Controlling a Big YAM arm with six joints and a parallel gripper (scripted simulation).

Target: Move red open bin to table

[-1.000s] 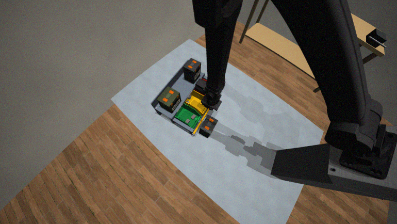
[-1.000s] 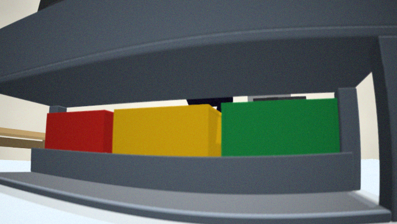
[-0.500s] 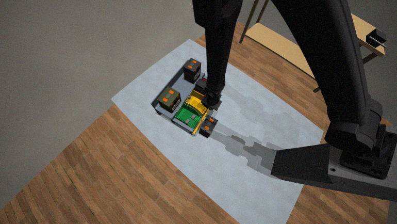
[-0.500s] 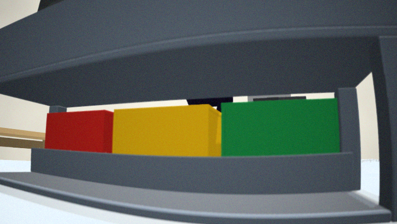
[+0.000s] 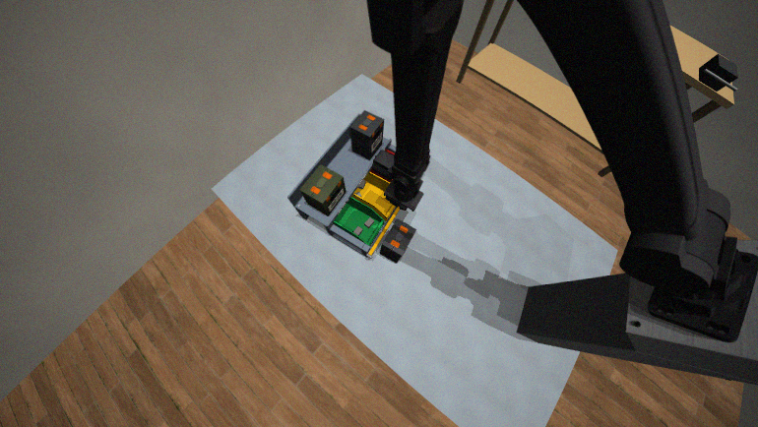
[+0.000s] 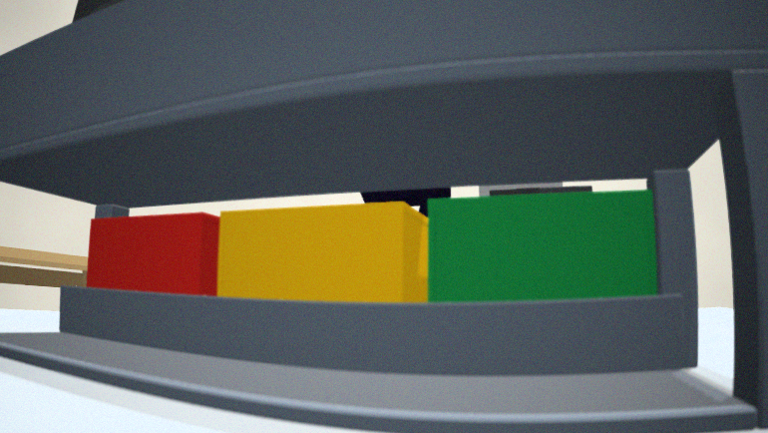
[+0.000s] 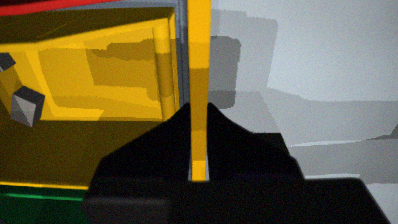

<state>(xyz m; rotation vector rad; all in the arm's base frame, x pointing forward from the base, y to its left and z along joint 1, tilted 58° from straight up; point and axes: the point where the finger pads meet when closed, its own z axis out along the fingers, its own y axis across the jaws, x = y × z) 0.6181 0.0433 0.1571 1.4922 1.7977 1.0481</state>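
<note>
My gripper is now 1 cm above the thin yellow rod. The rest, counted from my hand: green bin: 6 cm ahead, 14 cm to the left, 2 cm below; then yellow bin: 10 cm ahead, 4 cm to the left, 2 cm below; then red open bin: 14 cm ahead, 7 cm to the right, 2 cm below.
</note>
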